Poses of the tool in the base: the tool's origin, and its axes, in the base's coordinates. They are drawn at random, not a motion.
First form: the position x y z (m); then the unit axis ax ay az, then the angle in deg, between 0 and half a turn.
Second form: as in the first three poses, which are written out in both.
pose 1, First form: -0.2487 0.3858 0.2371 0.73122 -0.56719 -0.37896 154.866
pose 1, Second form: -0.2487 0.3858 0.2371 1.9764 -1.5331 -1.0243
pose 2, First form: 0.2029 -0.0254 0.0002 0.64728 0.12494 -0.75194 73.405
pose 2, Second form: 0.2029 -0.0254 0.0002 0.8293 0.1601 -0.9634
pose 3, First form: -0.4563 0.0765 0.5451 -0.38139 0.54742 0.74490 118.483
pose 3, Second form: -0.4563 0.0765 0.5451 -0.7887 1.1320 1.5404
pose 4, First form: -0.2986 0.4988 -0.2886 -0.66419 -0.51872 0.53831 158.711
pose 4, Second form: -0.2986 0.4988 -0.2886 -1.8398 -1.4369 1.4911
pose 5, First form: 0.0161 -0.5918 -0.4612 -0.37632 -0.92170 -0.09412 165.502
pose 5, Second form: 0.0161 -0.5918 -0.4612 -1.0870 -2.6624 -0.2719
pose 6, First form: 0.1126 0.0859 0.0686 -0.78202 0.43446 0.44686 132.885
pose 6, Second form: 0.1126 0.0859 0.0686 -1.8137 1.0076 1.0364
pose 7, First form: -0.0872 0.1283 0.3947 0.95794 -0.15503 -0.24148 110.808
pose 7, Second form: -0.0872 0.1283 0.3947 1.8526 -0.2998 -0.4670
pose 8, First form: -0.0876 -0.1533 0.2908 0.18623 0.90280 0.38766 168.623
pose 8, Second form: -0.0876 -0.1533 0.2908 0.5481 2.6570 1.1409
